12 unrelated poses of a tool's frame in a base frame.
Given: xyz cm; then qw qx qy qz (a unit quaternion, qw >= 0).
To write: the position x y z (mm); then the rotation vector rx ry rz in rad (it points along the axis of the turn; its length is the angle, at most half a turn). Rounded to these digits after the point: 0 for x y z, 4 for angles.
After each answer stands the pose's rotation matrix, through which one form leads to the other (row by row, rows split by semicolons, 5 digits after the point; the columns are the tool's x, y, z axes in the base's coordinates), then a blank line. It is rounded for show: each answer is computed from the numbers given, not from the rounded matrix.
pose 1, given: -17.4 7.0 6.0 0.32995 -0.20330 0.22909 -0.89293
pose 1, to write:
-174 70 60 -0.5317 0.5992 -2.3355
-0.69961 0.49609 0.51424; -0.68239 -0.67730 -0.27496; 0.21189 -0.54328 0.81237

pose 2, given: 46.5 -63.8 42.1 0.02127 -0.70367 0.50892 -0.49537
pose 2, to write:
465 -638 421 -2.1812 1.5775 -1.5355
-0.00879 -0.69515 0.71881; -0.73730 -0.48109 -0.47428; 0.67551 -0.53414 -0.50831

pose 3, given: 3.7 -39.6 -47.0 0.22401 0.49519 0.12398 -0.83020
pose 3, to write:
37 -396 -470 1.3667 0.3422 -2.2913
-0.40921 0.49474 -0.76667; -0.24916 -0.86890 -0.42771; -0.87776 0.01600 0.47883

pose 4, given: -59.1 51.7 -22.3 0.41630 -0.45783 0.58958 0.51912
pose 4, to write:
-591 517 -223 -1.1495 1.4803 1.3034
-0.23418 -0.97207 0.01555; -0.10764 0.04182 0.99331; -0.96622 0.23094 -0.11442

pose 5, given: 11.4 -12.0 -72.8 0.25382 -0.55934 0.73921 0.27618
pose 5, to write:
114 -120 -728 -1.5199 2.0087 0.7505
-0.24542 -0.96715 0.06630; -0.68674 0.22172 0.69226; -0.68421 0.12437 -0.71860

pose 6, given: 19.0 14.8 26.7 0.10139 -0.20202 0.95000 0.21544
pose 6, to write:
190 148 267 -0.5967 2.8060 0.6363
-0.89782 -0.42752 0.10559; -0.34015 0.82555 0.45030; -0.27969 0.36837 -0.88661

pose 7, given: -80.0 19.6 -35.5 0.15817 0.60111 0.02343 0.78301
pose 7, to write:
-800 196 -355 1.7191 0.0670 2.2393
-0.22730 -0.21953 0.94876; 0.27586 -0.94887 -0.15346; 0.93393 0.22685 0.27624

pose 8, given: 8.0 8.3 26.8 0.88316 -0.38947 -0.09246 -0.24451
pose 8, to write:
80 83 268 -0.8108 -0.1925 -0.5090
0.86333 0.50391 0.02714; -0.35986 0.57705 0.73315; 0.35378 -0.64272 0.67953

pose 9, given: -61.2 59.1 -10.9 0.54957 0.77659 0.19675 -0.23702
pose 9, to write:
-612 591 -109 1.8385 0.4658 -0.5611
0.81022 0.56610 -0.15188; 0.04507 -0.31853 -0.94684; -0.58439 0.76031 -0.28359

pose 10, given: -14.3 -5.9 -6.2 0.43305 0.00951 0.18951 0.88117
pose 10, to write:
-143 -59 -62 0.0237 0.4722 2.1955
-0.62475 -0.75958 0.18089; 0.76679 -0.55311 0.32575; -0.14738 0.34222 0.92799

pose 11, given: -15.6 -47.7 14.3 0.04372 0.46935 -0.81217 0.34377
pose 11, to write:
-156 -477 143 1.4348 -2.4828 1.0509
-0.55560 -0.79244 0.25168; -0.73233 0.32306 -0.59944; 0.39371 -0.51736 -0.75982

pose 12, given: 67.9 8.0 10.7 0.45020 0.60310 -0.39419 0.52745
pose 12, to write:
679 80 107 1.4911 -0.9746 1.3040
0.13282 -0.95039 0.28128; -0.00056 -0.28387 -0.95886; 0.99114 0.12720 -0.03823

